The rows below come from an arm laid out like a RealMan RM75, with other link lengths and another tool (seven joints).
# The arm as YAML. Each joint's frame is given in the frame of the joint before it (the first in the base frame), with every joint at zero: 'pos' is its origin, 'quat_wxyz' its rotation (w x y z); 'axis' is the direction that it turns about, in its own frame. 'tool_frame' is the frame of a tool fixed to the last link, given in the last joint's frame.
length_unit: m
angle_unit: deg
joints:
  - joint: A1
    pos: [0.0, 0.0, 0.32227]
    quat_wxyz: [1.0, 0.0, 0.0, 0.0]
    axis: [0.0, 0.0, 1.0]
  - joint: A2
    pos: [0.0, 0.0, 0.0]
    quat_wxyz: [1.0, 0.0, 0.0, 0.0]
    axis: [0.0, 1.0, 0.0]
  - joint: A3
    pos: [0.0, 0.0, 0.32]
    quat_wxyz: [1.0, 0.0, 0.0, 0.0]
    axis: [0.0, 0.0, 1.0]
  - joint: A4
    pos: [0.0, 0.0, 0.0]
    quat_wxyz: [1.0, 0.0, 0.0, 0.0]
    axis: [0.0, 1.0, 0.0]
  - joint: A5
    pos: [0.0, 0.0, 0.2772]
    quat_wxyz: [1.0, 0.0, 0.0, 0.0]
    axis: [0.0, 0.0, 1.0]
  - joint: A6
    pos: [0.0, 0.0, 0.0]
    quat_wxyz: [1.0, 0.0, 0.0, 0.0]
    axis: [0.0, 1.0, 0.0]
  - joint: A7
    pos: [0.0, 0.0, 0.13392]
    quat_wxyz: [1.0, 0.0, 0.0, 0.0]
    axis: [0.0, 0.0, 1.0]
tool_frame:
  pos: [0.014, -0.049, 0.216]
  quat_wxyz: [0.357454, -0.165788, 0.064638, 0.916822]
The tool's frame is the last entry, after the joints.
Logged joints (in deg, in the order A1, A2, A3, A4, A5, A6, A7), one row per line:
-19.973, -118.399, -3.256, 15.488, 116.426, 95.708, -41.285
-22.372, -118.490, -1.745, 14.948, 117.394, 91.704, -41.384
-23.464, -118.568, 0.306, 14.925, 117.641, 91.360, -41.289
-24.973, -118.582, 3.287, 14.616, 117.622, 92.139, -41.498
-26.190, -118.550, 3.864, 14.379, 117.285, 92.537, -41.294
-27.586, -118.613, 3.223, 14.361, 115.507, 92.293, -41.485
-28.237, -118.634, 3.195, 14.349, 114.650, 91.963, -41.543
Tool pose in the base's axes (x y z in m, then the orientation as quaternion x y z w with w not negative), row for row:
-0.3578, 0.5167, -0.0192, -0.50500, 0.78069, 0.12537, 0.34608
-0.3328, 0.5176, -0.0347, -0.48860, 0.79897, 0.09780, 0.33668
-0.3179, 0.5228, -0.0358, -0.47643, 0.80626, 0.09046, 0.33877
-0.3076, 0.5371, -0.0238, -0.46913, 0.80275, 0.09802, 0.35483
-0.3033, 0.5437, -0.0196, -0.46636, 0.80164, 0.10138, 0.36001
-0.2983, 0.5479, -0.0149, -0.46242, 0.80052, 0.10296, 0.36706
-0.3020, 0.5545, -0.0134, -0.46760, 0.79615, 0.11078, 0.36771
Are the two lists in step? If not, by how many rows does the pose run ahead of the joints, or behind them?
The pose runs 2 rows ahead of the joints: the pose in row i belongs to the joints in row i + 2.
